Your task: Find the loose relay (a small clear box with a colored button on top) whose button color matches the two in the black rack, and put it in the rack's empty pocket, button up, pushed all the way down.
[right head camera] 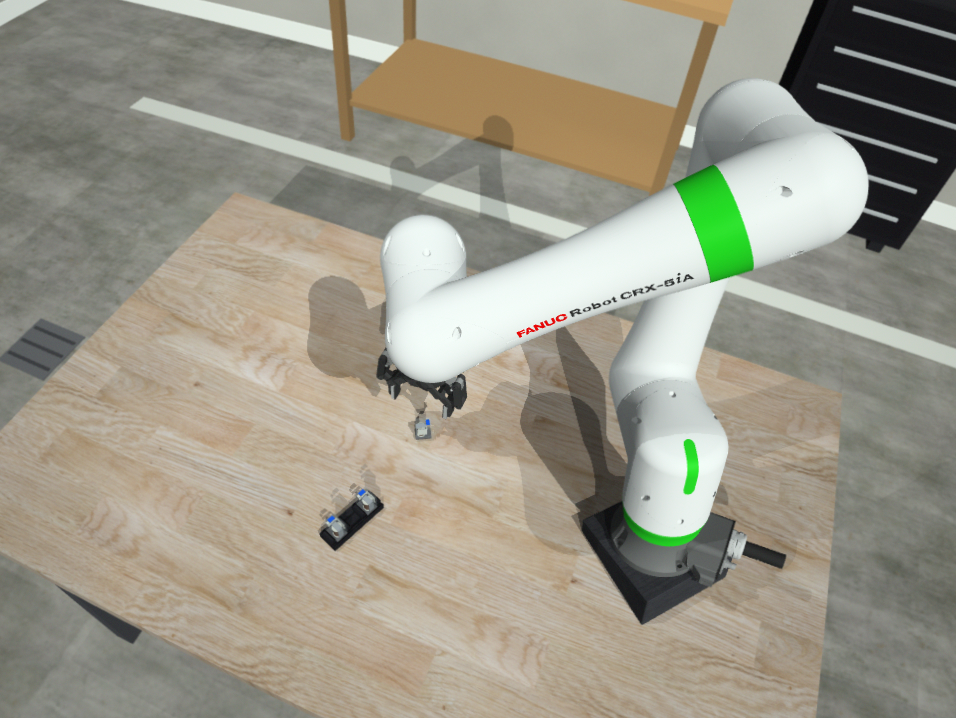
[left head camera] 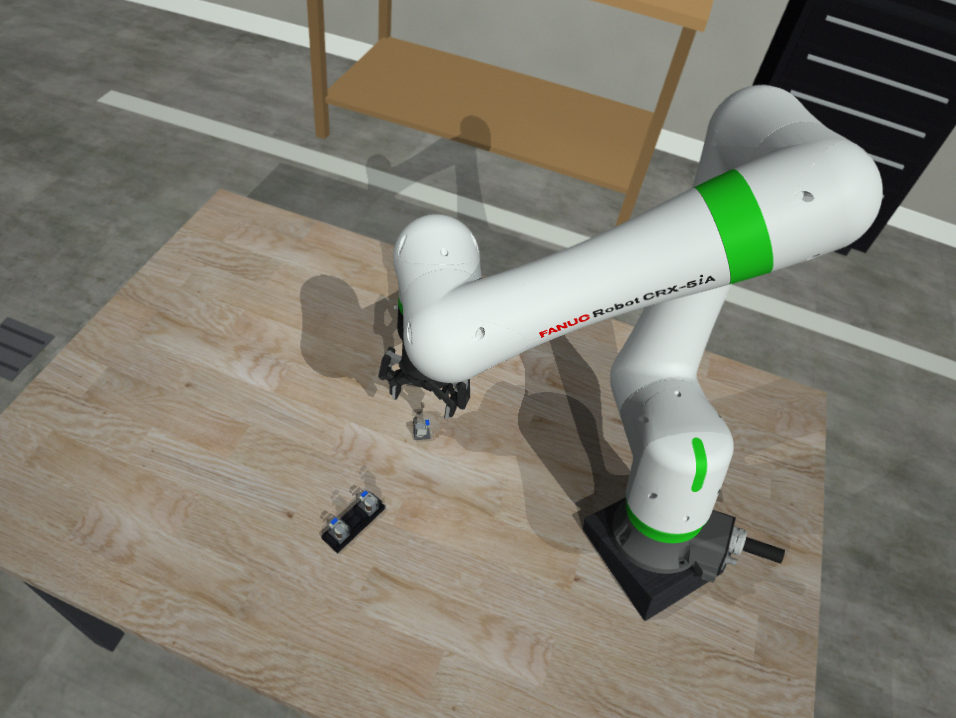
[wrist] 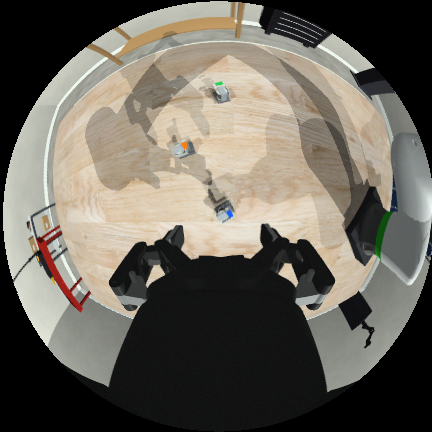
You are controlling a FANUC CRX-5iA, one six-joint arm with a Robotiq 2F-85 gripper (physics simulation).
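The black rack [left head camera: 353, 526] [right head camera: 352, 524] lies on the table. Two clear relays with blue buttons sit in its end pockets, one at its lower left [left head camera: 337, 529] [right head camera: 335, 528] and one at its upper right [left head camera: 369, 503] [right head camera: 367, 500]; the middle pocket is empty. A loose relay with a blue button [left head camera: 421, 429] [right head camera: 422, 429] [wrist: 224, 213] stands button up on the table, behind the rack. My gripper [left head camera: 423, 403] [right head camera: 419, 403] [wrist: 221, 232] is open and empty. It hangs above the table, just behind the loose blue relay in the head views.
A loose relay with an orange button [wrist: 183, 148] and one with a green button [wrist: 220, 93] stand farther off in the wrist view. The arm's base [left head camera: 645, 595] [right head camera: 643, 598] is at the table's right. A wooden shelf unit [left head camera: 494, 108] [right head camera: 513, 108] stands behind the table.
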